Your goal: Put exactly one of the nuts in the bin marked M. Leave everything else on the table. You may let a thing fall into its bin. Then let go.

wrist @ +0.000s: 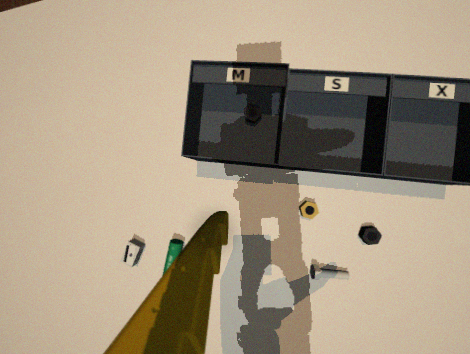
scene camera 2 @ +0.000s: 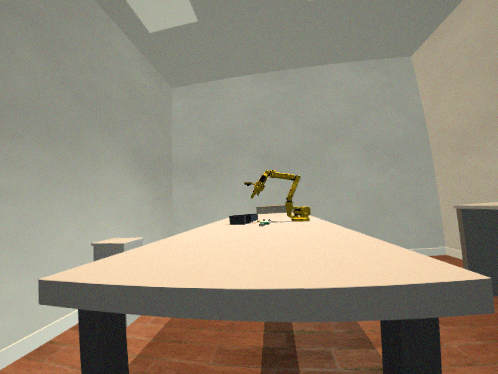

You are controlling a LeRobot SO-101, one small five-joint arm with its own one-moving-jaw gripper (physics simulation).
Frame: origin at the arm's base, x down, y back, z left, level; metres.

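Where they show: hand at its tool point: (wrist: 227,223) (scene camera 2: 251,198); arm's base at its link origin: (scene camera 2: 296,220).
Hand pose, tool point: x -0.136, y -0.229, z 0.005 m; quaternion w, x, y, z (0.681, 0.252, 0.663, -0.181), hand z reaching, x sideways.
Things, the pixels of their top centre, and the offset from my tool point. "spot": a spot on its surface instead. Level surfaces: height alone.
- bin marked M at a spot on its surface: (wrist: 187,120) spot: dy -0.071, dx +0.093, dz +0.043 m
- brass-coloured nut at its top centre: (wrist: 309,210) dy +0.022, dx +0.128, dz -0.061 m
- bins marked S at its top centre: (wrist: 338,117) (scene camera 2: 244,214) dy -0.056, dx +0.090, dz -0.081 m
- X at a spot on its surface: (wrist: 425,179) spot: dy -0.001, dx +0.097, dz -0.146 m
- bolt at its top centre: (wrist: 333,277) dy +0.088, dx +0.123, dz -0.076 m
- green battery at its top centre: (wrist: 168,266) dy +0.069, dx +0.122, dz +0.088 m
- metal sharpener at its top centre: (wrist: 129,254) dy +0.055, dx +0.125, dz +0.134 m
- table at its surface level: dx +0.136 m
A black nut (wrist: 252,113) lies on the floor of the bin marked M (wrist: 187,120), in shadow. A brass-coloured nut (wrist: 309,209) and another black nut (wrist: 370,234) lie apart on the table in front of the bins. My gripper (scene camera 2: 254,194) (wrist: 252,217) is open and empty, above the table on the near side of bin M in the wrist view. One notched jaw shows there; the moving jaw is out of that picture. The nuts are too small to make out surely in the scene view.
The bins marked S (wrist: 336,169) and X (wrist: 425,179) adjoin M in a row; the dark bins (scene camera 2: 242,219) also show in the scene view. A bolt (wrist: 330,272), a green battery (wrist: 173,254), partly behind the jaw, and a metal sharpener (wrist: 133,252) lie on the table (scene camera 2: 260,260).
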